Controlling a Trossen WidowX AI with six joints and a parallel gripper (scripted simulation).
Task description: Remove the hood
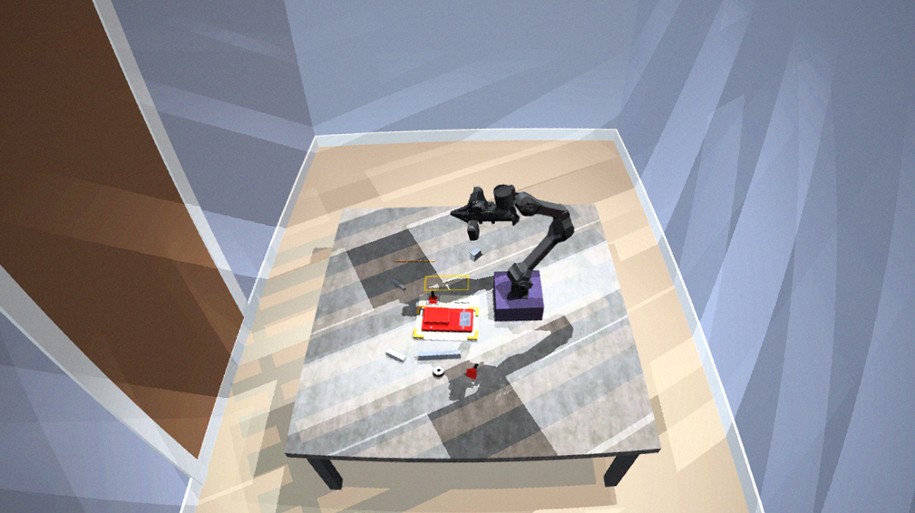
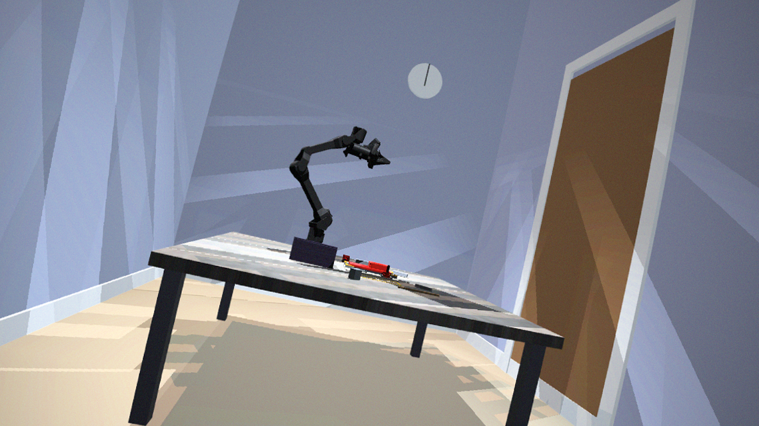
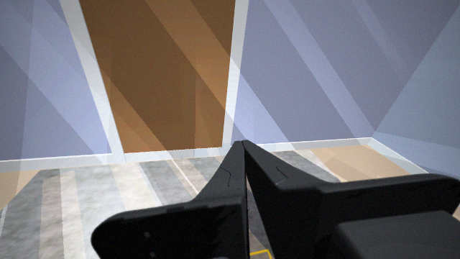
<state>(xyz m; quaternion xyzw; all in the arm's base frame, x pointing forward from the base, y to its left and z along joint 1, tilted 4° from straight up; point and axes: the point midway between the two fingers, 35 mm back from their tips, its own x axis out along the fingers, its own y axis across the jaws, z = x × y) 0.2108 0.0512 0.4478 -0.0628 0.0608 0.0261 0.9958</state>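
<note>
The red hood is 49 cm below my gripper tip, 6 cm to the left of it and 6 cm ahead of it.
</note>
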